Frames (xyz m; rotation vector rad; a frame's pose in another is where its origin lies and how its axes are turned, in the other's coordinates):
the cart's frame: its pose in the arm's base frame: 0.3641 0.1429 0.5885 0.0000 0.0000 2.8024
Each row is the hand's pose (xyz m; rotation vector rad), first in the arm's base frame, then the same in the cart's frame.
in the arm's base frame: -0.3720 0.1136 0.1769 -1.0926 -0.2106 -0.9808
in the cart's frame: 0.6844 0.2726 -0.4116 0.4702 -1.2491 2.1127
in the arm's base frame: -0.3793 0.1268 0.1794 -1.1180 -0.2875 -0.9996
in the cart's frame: 0.6957 0.2625 -0.4091 0.5607 -1.2512 2.0680
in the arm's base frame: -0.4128 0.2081 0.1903 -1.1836 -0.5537 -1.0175
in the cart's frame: 0.7543 0.1970 -0.3982 0.8665 -1.2473 1.9414
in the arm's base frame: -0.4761 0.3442 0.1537 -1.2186 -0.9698 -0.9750
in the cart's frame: 0.8593 0.0897 -0.4348 1.3250 -1.1834 1.7650
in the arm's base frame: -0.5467 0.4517 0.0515 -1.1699 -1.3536 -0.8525
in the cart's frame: 0.9617 0.0118 -0.5370 1.7492 -1.0560 1.6256
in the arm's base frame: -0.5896 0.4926 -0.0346 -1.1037 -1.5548 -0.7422
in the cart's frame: 1.0157 -0.0125 -0.6231 1.9862 -0.9539 1.5664
